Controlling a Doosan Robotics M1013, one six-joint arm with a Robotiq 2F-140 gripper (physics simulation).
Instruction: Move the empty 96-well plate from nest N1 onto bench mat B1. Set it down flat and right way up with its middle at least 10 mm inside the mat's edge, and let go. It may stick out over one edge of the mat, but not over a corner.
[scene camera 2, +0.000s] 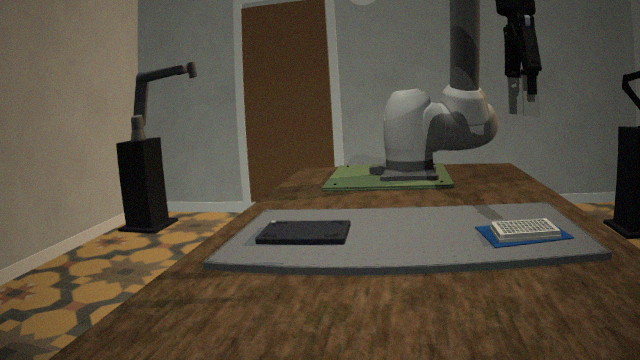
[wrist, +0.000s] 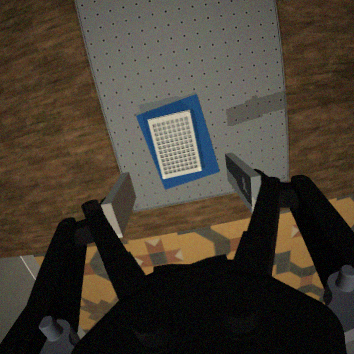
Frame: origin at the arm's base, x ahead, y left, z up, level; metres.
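Seen in the pictures: gripper, between the fingertips: (scene camera 2: 523, 115) (wrist: 178, 175); arm's base, origin of its link: (scene camera 2: 409, 175).
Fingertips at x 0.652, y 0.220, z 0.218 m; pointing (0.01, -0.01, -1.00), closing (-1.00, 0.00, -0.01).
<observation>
Pixels of each thing's top centre, then the offset from my fingertips to it. Level surfaces: height alone.
- white 96-well plate, centre of its top: (scene camera 2: 525, 226) (wrist: 175, 146) dx +0.001, dy +0.007, dz -0.204 m
- blue bench mat B1, height of its surface: dz -0.218 m
- black nest N1, centre of its top: (scene camera 2: 304, 227) dx -0.030, dy -0.416, dz -0.205 m
- grey perforated board, height of its surface: dz -0.220 m
- wooden table, height of its surface: dz -0.233 m
The white 96-well plate (scene camera 2: 526, 229) (wrist: 175, 145) lies flat, wells up, on the blue bench mat B1 (scene camera 2: 484, 232) (wrist: 206, 151). In the wrist view it is turned slightly relative to the mat, and blue shows around it, narrowest along its left side and lower end. My gripper (scene camera 2: 522, 104) (wrist: 178, 175) is open and empty, high above the mat and apart from the plate. The black nest N1 (scene camera 2: 302, 232) stands at the left in the scene view with no plate on it. The nest does not show in the wrist view.
Nest and mat are on a grey perforated board (scene camera 2: 410, 245) (wrist: 240, 60) on the wooden table (scene camera 2: 350, 310) (wrist: 45, 150). The arm's base stands on a green plate (scene camera 2: 350, 180) behind the board. Two black pedestals with small arms stand beyond the table's sides.
</observation>
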